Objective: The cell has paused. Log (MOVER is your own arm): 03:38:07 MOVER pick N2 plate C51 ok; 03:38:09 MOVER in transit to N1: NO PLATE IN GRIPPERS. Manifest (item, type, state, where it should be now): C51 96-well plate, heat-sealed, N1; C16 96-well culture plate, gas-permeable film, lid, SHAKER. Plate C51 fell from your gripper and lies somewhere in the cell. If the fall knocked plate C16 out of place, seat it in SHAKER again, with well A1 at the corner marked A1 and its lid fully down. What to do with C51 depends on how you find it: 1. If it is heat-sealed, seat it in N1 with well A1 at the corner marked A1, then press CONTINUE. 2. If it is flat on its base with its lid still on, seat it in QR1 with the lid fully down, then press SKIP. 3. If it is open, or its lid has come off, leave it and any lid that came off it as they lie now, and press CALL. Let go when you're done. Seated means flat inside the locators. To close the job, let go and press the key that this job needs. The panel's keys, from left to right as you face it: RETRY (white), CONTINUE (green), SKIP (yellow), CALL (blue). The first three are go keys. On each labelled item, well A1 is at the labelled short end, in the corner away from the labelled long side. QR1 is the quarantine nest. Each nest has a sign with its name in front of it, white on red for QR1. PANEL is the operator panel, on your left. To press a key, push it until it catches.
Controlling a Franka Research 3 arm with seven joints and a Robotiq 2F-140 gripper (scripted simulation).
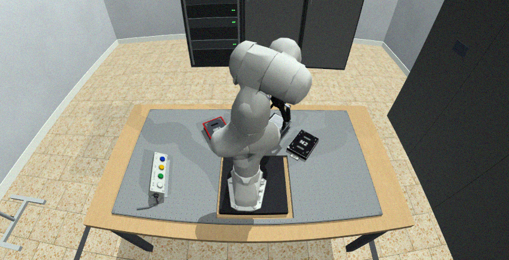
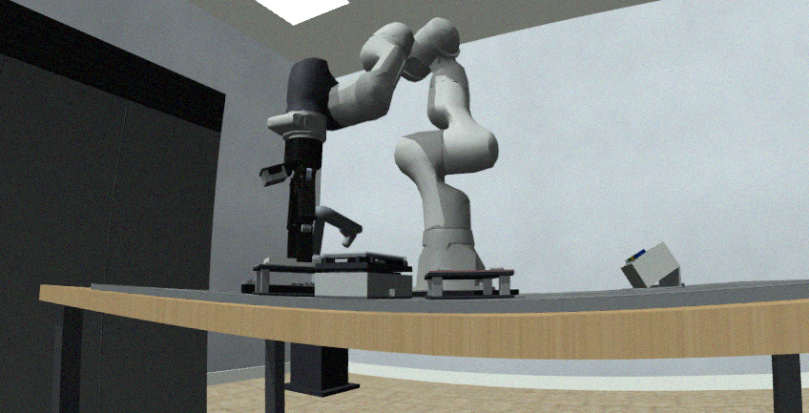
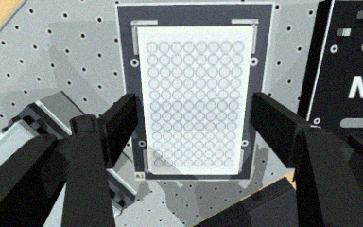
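The 96-well plate is 20 mm below my hand. The rest, counted from my hand: QR1 nest: 30 mm behind, 320 mm to the left, 50 mm below; then A1 mark: 30 mm behind, 90 mm to the left, 30 mm below; then blue key: 270 mm behind, 580 mm to the left, 20 mm below.
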